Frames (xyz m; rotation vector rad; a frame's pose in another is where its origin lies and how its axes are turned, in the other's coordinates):
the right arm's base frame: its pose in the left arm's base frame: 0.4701 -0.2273 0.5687 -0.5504 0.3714 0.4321
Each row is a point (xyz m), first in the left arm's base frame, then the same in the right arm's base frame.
Working: the left arm's base frame: its pose in the right arm's base frame: -0.0775 0.6406 -0.4239 0.5504 -0.3714 -0.4321

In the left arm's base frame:
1: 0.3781 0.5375 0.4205
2: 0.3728 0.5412 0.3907
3: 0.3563 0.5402 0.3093
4: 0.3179 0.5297 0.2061
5: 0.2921 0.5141 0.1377
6: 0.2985 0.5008 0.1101
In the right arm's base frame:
1: 0.2112 0.6938 0.2990
2: 0.2211 0.7117 0.2763
3: 0.2432 0.7530 0.2078
4: 0.2537 0.8068 0.1117
5: 0.2579 0.8359 0.0430
6: 0.2717 0.8342 0.0150

